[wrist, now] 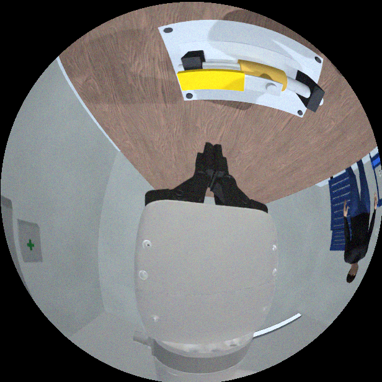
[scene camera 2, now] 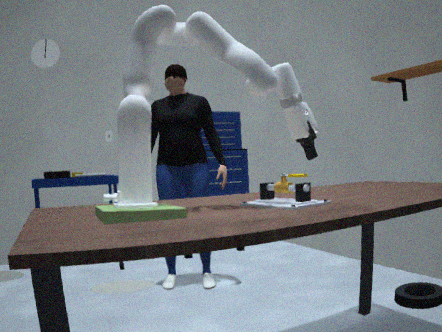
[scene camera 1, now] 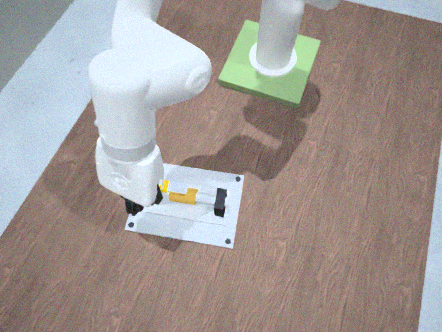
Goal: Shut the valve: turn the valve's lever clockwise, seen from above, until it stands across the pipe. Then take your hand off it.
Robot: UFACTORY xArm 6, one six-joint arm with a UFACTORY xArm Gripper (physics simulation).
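The valve has an orange-yellow body (scene camera 1: 183,196) (scene camera 2: 283,186) (wrist: 262,71) on a white pipe held by black blocks. Its yellow lever (scene camera 1: 164,186) (scene camera 2: 298,175) (wrist: 212,81) lies along the pipe, above it; in scene camera 1 my arm hides part of it. In the wrist view the lever's grip end is at the left and its pivot at the right. My gripper (scene camera 2: 312,157) (wrist: 209,152) is shut and empty. It is tilted and hangs above the lever's height, apart from it. In scene camera 1 its black fingers show partly under the arm, over the plate's left part.
The valve is mounted on a white plate (scene camera 1: 200,231) (scene camera 2: 320,202) (wrist: 172,47) with dark screws at its corners, on the brown wooden table (scene camera 1: 320,240) (scene camera 2: 150,232) (wrist: 115,75). The arm's green base (scene camera 1: 235,75) (scene camera 2: 140,213) stands farther along the table. A person (scene camera 2: 182,130) stands behind the table.
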